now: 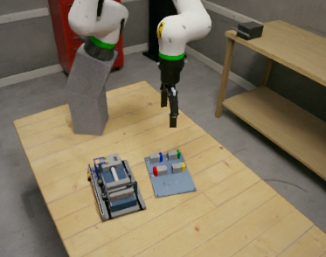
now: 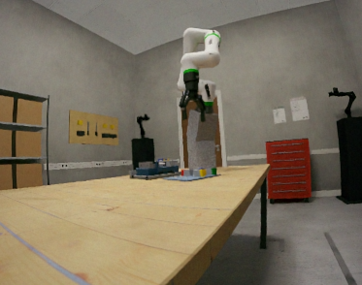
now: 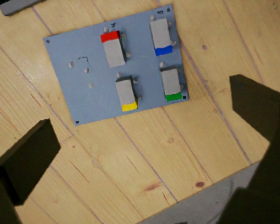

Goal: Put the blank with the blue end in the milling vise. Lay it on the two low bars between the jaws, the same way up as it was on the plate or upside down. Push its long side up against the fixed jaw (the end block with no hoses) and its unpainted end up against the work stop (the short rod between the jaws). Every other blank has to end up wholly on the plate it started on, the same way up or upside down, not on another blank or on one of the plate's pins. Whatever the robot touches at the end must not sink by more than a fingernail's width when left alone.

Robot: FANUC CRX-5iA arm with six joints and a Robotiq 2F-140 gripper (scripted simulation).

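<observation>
My gripper is now 29 cm above the green-ended blank, 7 cm to the right of it and 2 cm past it. From my hand the other things lie so: blue-grey plate: 32 cm below, 5 cm ahead, 1 cm to the right; red-ended blank: 29 cm below, 5 cm to the right, 2 cm ahead; yellow-ended blank: 29 cm below, 6 cm ahead, 3 cm to the left.
</observation>
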